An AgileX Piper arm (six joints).
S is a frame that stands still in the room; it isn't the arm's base.
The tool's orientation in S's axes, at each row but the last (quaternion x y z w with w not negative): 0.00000, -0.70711, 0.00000, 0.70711; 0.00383, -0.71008, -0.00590, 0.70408; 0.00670, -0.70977, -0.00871, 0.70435; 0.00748, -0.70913, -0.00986, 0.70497; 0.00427, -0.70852, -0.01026, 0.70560; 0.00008, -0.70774, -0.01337, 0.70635; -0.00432, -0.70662, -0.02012, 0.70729; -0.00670, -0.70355, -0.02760, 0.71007
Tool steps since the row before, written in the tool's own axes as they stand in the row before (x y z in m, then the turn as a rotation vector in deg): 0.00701, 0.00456, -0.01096, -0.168, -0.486, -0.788; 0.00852, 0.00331, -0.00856, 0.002, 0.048, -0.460; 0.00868, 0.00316, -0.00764, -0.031, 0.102, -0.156; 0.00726, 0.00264, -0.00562, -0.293, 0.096, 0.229; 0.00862, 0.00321, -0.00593, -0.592, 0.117, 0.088; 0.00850, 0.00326, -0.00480, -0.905, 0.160, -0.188; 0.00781, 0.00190, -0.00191, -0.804, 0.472, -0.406; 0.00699, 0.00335, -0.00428, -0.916, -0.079, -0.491
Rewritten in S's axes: 0.01096, 0.00456, 0.00701, 0.788, -0.486, -0.168; 0.00850, 0.00317, 0.00864, 0.460, 0.047, 0.007; 0.00758, 0.00295, 0.00880, 0.157, 0.102, -0.028; 0.00559, 0.00244, 0.00736, -0.227, 0.104, -0.292; 0.00592, 0.00298, 0.00871, -0.085, 0.130, -0.590; 0.00484, 0.00301, 0.00857, 0.193, 0.174, -0.901; 0.00198, 0.00166, 0.00785, 0.422, 0.476, -0.794; 0.00450, 0.00293, 0.00704, 0.479, -0.075, -0.923
